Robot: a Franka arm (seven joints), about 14 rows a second.
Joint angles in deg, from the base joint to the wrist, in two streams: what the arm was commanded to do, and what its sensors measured. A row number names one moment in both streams.
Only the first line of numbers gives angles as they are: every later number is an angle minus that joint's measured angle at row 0.
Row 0, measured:
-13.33 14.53 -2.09 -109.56 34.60 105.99 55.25
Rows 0 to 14, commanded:
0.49 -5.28 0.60 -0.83 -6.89 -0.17 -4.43
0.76 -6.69 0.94 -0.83 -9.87 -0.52 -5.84
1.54 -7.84 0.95 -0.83 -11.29 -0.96 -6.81
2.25 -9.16 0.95 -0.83 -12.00 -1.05 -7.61
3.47 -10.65 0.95 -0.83 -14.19 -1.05 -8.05
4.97 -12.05 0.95 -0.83 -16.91 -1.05 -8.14
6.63 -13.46 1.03 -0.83 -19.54 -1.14 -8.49
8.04 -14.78 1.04 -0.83 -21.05 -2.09 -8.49
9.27 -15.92 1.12 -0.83 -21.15 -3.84 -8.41
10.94 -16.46 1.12 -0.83 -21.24 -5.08 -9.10
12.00 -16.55 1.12 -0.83 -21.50 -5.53 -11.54
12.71 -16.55 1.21 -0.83 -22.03 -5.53 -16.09
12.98 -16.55 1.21 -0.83 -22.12 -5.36 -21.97
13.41 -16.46 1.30 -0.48 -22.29 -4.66 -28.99
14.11 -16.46 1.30 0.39 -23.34 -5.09 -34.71
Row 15, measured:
13.65 -16.09 1.26 0.10 -21.14 -5.25 -24.67
